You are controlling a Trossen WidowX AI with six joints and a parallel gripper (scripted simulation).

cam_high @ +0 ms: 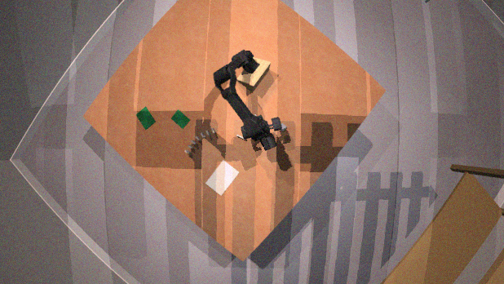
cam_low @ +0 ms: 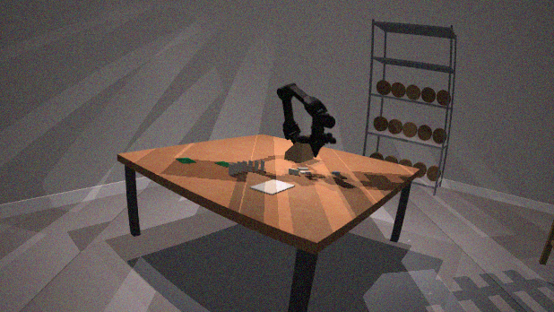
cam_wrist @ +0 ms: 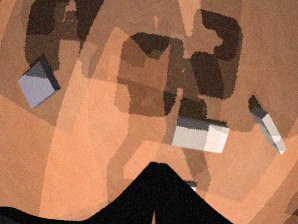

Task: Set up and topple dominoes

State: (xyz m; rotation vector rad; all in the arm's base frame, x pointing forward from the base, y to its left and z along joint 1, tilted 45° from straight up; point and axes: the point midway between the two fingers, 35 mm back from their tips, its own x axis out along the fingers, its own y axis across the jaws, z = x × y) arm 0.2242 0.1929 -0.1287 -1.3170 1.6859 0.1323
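Right now the small grey cube is 8 cm behind my gripper tip, 8 cm to the left of it and 7 cm below it. Also, from my gripper tip: white sheet 33 cm ahead, 8 cm below.
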